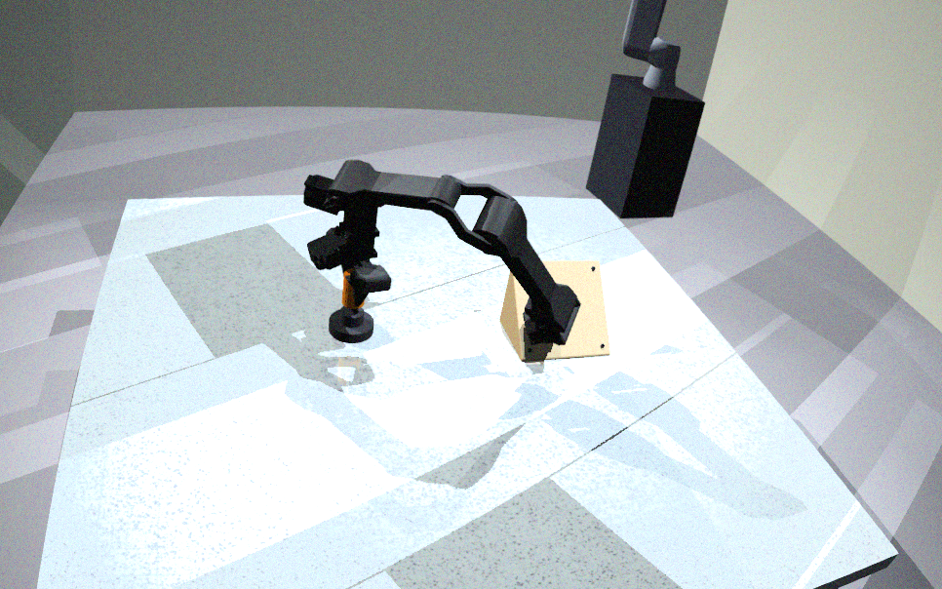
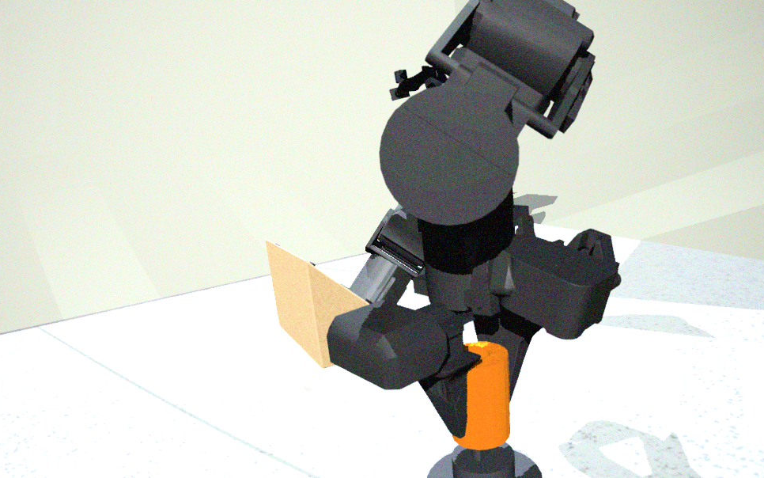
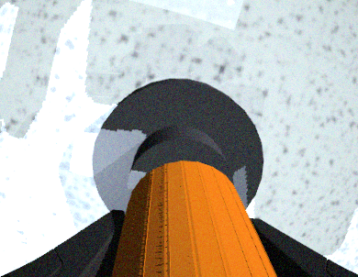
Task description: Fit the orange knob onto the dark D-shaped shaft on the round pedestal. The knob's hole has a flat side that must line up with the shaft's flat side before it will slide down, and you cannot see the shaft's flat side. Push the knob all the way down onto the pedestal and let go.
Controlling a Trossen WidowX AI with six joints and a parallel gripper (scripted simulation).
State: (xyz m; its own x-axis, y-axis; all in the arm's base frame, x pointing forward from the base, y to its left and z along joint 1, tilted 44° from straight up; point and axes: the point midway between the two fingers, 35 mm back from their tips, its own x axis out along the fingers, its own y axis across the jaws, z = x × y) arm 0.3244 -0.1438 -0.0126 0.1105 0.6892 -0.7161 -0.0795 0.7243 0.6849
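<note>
My gripper tip is now 20 mm below the orange knob. The rest, counted from my gripper tip: round dark pedestal 40 mm below.
</note>
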